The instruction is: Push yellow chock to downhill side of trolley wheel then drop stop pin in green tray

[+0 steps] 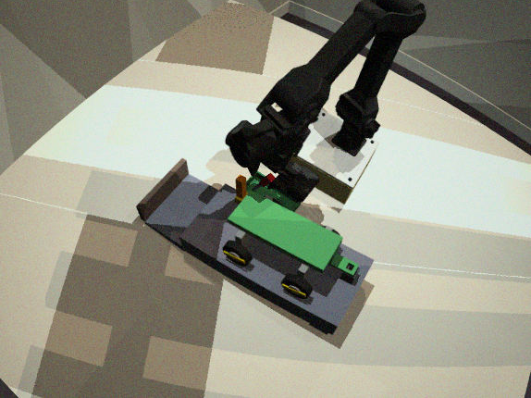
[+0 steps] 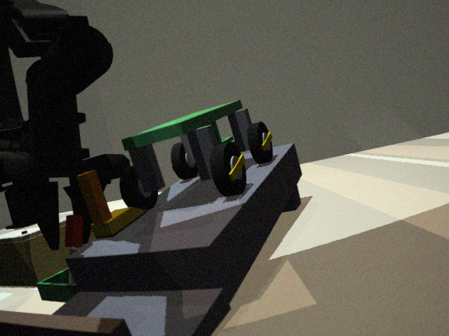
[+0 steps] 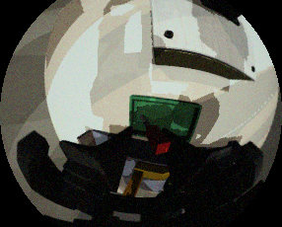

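Now: gripper tip 60 mm above the green tray and 20 mm to the right of it. The rest, counted from my gripper tip: yellow chock 70 mm ahead, 30 mm above, 20 mm to the left; then red-headed stop pin right at my gripper tip; then ramp 120 mm to the left, 120 mm ahead.
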